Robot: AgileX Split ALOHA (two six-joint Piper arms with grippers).
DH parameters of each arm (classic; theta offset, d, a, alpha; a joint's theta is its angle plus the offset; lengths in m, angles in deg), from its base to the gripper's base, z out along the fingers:
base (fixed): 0 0 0 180
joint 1: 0 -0.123 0 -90
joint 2: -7.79 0 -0.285 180
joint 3: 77.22 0 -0.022 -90
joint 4: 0 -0.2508 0 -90
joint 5: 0 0 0.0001 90
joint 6: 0 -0.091 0 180
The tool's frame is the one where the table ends.
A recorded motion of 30 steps. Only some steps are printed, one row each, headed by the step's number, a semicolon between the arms.
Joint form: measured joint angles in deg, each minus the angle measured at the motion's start. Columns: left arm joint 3, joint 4, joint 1, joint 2, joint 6, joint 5; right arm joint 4, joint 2, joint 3, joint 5, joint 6, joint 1.
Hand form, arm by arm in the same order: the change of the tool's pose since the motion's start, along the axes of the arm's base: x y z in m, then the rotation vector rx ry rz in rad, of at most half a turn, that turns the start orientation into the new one. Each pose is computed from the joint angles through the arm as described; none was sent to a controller.
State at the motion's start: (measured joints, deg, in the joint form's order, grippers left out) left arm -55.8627 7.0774 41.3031 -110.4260 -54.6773 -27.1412; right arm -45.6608 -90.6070 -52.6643 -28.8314 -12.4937 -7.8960
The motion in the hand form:
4: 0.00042 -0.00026 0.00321 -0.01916 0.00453 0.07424; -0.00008 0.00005 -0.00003 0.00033 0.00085 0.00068
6: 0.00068 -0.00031 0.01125 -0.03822 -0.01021 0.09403; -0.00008 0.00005 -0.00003 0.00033 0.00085 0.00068
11: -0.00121 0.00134 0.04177 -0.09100 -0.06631 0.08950; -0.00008 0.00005 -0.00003 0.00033 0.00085 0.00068
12: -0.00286 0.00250 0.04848 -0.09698 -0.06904 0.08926; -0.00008 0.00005 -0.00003 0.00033 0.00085 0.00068
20: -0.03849 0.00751 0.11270 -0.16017 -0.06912 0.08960; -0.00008 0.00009 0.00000 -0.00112 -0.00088 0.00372
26: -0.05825 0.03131 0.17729 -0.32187 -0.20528 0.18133; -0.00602 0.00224 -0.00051 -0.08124 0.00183 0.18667
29: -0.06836 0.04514 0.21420 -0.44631 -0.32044 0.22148; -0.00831 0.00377 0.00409 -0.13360 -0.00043 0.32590
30: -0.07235 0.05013 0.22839 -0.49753 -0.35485 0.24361; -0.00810 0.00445 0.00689 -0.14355 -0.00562 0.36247
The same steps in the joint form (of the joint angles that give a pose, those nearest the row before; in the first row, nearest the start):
4: 0.00 -0.05 0.00 0.53 4.41 0.24; 0.00 0.00 0.00 -0.07 0.00 0.00
6: 0.00 -0.23 0.00 1.90 5.73 0.30; 0.00 0.00 0.00 -0.07 0.00 0.00
11: 0.00 -0.42 0.00 7.20 5.73 -0.59; 0.00 0.00 0.00 -0.07 0.00 0.00
12: 0.00 -0.33 0.00 8.44 5.73 -1.48; 0.00 0.00 0.00 -0.07 0.00 0.00
20: 0.00 -0.08 3.42 21.02 10.19 -11.25; -0.06 0.00 0.00 -0.07 0.26 0.00
26: 0.00 -3.10 3.40 34.01 17.92 -11.84; 3.62 0.00 -0.71 -5.57 7.07 0.00
29: -0.77 -5.75 3.40 40.64 22.02 -9.51; 6.72 0.00 -2.40 -10.53 11.56 0.00
30: -1.48 -6.52 3.40 42.81 23.96 -8.90; 7.27 0.00 -3.16 -11.96 12.86 0.00

